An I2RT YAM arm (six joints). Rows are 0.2 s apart.
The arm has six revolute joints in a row. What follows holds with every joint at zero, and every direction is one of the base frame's.
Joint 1 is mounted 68 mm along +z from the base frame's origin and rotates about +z.
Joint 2 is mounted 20 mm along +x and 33.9 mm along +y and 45.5 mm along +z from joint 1 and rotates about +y.
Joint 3 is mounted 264 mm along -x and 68.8 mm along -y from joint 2 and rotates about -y.
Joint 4 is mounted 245 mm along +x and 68.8 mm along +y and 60 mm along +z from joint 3 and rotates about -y.
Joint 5 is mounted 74 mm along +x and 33.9 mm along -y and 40.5 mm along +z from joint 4 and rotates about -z.
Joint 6 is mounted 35.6 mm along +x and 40.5 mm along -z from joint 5 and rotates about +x.
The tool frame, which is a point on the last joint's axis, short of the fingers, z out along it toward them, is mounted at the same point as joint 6; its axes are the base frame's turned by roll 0, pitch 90 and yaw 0 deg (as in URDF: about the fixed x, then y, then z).
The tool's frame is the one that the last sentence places.
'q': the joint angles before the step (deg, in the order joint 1, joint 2, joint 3, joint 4, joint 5, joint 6). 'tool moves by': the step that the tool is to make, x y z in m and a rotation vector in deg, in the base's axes. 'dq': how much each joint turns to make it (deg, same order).
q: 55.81, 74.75, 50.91, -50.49, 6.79, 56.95
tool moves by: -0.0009, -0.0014, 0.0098, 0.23, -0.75, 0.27
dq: 0.05, -1.02, 1.44, -1.81, 0.41, -0.35
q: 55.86, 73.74, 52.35, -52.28, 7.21, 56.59
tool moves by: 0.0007, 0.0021, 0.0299, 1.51, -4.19, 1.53
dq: 0.48, -1.60, 5.14, -2.88, 2.18, -1.84
